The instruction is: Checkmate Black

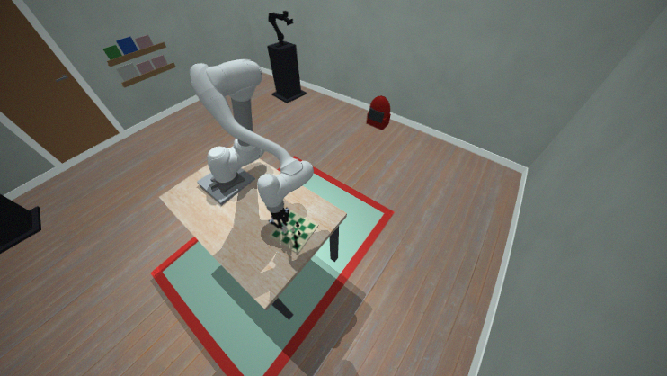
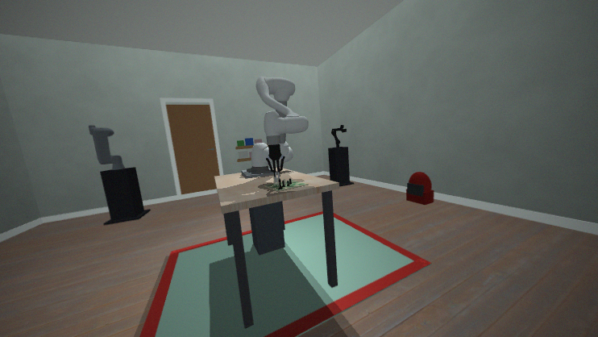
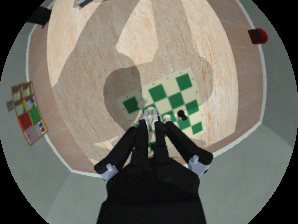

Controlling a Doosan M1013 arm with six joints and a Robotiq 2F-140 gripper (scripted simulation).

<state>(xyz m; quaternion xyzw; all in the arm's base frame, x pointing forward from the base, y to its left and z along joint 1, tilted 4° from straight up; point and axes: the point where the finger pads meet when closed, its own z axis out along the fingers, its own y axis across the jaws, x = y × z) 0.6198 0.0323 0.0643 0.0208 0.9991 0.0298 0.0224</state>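
My hand is 60 mm above the chessboard, 40 mm to the right of it and 30 mm short of it. The rest, counted from my hand: white chess piece (30 mm below).
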